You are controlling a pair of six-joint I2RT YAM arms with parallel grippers.
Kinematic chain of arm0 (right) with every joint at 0, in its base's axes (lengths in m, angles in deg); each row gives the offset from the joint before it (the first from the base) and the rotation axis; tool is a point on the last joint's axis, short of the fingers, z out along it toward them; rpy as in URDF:
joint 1: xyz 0 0 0.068 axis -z
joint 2: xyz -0.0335 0.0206 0.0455 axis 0.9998 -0.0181 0
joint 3: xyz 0.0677 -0.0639 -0.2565 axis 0.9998 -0.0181 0
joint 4: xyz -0.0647 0.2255 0.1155 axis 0.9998 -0.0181 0
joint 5: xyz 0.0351 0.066 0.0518 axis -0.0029 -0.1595 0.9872
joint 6: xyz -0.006 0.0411 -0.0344 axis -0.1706 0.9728 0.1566
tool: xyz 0 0 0 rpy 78.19 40.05 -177.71
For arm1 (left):
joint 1: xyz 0 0 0.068 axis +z
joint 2: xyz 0.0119 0.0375 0.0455 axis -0.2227 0.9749 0
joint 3: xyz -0.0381 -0.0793 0.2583 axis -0.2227 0.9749 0
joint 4: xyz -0.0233 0.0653 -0.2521 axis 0.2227 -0.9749 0
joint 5: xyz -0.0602 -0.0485 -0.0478 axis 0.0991 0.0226 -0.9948
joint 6: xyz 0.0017 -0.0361 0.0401 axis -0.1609 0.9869 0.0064
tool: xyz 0 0 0 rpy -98.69 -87.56 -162.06
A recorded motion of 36 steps. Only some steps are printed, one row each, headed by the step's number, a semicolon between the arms.
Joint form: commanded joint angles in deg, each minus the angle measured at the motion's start. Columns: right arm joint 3, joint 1, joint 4, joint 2, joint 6, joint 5; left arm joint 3, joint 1, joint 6, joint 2, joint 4, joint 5.
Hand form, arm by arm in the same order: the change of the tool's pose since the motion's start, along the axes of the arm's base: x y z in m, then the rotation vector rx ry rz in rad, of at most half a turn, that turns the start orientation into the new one. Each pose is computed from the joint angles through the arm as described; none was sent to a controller.
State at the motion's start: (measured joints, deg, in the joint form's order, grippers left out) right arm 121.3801 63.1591 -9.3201 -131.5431 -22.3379 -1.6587; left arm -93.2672 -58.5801 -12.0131 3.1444 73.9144 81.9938
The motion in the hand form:
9: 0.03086 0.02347 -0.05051 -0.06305 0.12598 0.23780; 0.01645 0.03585 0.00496 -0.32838 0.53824 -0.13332
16: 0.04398 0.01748 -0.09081 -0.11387 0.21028 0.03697; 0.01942 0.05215 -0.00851 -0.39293 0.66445 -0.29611
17: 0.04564 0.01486 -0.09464 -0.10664 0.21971 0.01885; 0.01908 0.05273 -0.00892 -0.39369 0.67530 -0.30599
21: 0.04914 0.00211 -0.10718 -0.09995 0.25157 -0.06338; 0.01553 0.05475 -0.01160 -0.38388 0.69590 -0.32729
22: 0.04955 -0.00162 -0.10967 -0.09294 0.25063 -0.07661; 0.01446 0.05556 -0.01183 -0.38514 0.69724 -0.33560
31: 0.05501 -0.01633 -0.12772 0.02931 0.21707 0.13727; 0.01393 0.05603 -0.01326 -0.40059 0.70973 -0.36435
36: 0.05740 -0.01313 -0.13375 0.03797 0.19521 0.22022; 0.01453 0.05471 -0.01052 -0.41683 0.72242 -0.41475
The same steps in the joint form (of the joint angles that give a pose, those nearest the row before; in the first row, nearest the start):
9: -4.02 0.04 3.50 -8.61 -3.75 13.17; -0.31 8.88 31.79 -1.83 -4.20 -23.19
16: -9.68 1.11 6.81 -11.13 -1.71 2.84; 4.47 12.85 38.58 -2.62 1.95 -37.49
17: -10.37 1.74 7.48 -11.31 -1.08 2.61; 4.59 12.98 38.96 -2.68 1.92 -38.31
21: -12.73 4.35 8.56 -11.27 0.30 0.82; 5.43 13.07 38.92 -3.37 1.22 -39.95
22: -13.53 5.15 9.37 -11.06 0.51 0.93; 5.78 13.13 39.07 -3.63 1.51 -40.46
31: -18.95 10.96 20.29 -12.37 0.60 19.65; 6.67 13.29 40.70 -3.66 3.70 -42.22
36: -19.89 10.95 23.75 -13.99 -0.52 24.24; 6.53 13.36 42.73 -3.20 6.07 -44.97

